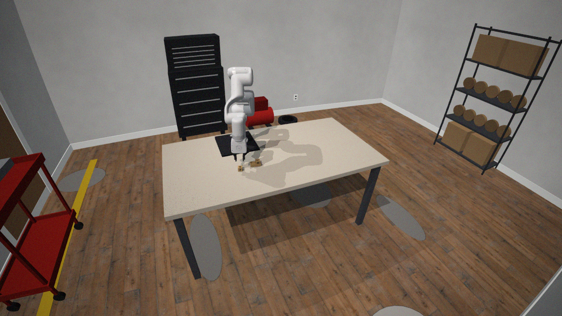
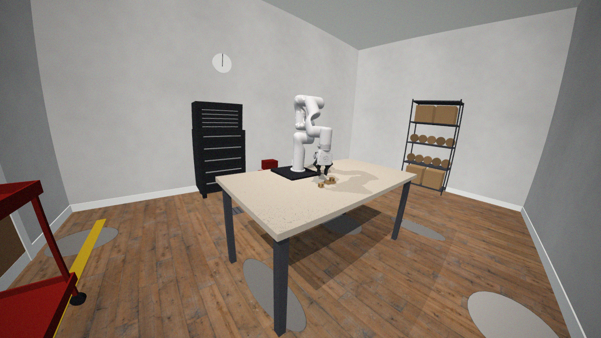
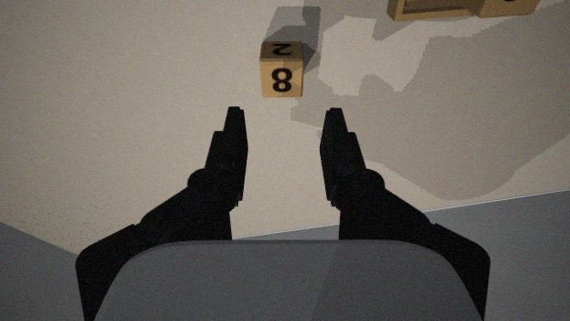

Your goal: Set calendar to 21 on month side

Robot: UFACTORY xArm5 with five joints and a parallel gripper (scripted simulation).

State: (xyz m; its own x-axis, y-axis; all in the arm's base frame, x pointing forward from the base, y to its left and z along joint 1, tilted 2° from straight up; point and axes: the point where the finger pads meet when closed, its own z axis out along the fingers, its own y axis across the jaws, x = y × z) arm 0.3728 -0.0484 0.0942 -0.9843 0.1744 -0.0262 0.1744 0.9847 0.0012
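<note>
Right now my hand is 9 cm above the wooden digit cube. From my hand the other things lie so: wooden tray 11 cm to the left, 9 cm below, 4 cm behind.
</note>
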